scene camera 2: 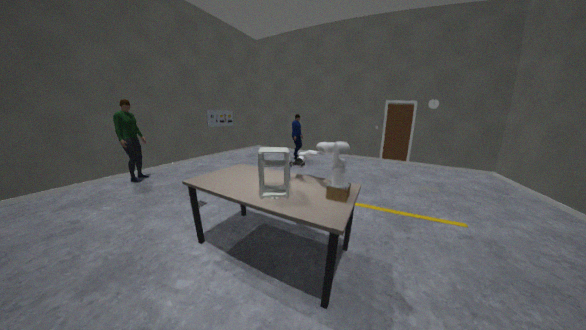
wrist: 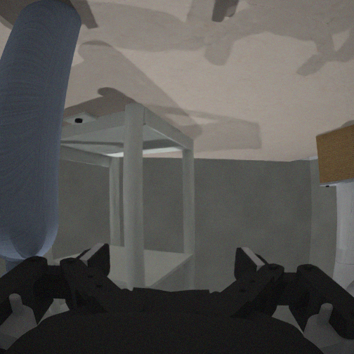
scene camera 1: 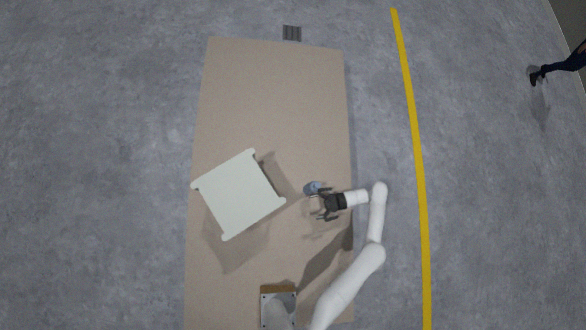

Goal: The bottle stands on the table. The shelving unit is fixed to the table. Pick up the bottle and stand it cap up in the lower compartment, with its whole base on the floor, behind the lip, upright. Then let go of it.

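Seen in the pictures: gripper, fingertip midpoint: (scene camera 2: 295, 165) (scene camera 1: 311, 207); arm's base at its link origin: (scene camera 2: 337, 184) (scene camera 1: 273, 308).
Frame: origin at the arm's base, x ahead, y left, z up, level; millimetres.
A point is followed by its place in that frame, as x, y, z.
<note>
The blue bottle (scene camera 1: 312, 188) {504, -222, 44} (wrist: 32, 125) stands upright on the table, cap up; the wrist view is upside down and shows it large at the left edge. I cannot make it out in scene camera 2. My gripper (scene camera 1: 317, 204) {421, -206, 55} (scene camera 2: 298, 163) {421, -206, 55} (wrist: 171, 260) is open and empty, level and pointing toward the shelving unit. The bottle is beside one finger, not between the fingers. The pale shelving unit (scene camera 1: 240, 195) {489, 81, 250} (scene camera 2: 287, 175) {353, 153, 76} (wrist: 134, 200) stands upright on the table. Its lower compartment shows through the open side in the wrist view; the lip is hard to tell.
The table (scene camera 1: 275, 100) {1012, -119, -110} (scene camera 2: 225, 180) {1074, 34, -110} carries the robot's base on a wooden block (scene camera 1: 278, 288) {65, -34, -62} (scene camera 2: 338, 192) {-19, 59, -36} (wrist: 336, 156). The arm (scene camera 1: 377, 215) {356, -448, 169} reaches out past the table's right edge in scene camera 1. The unit's corner posts stand between its open sides.
</note>
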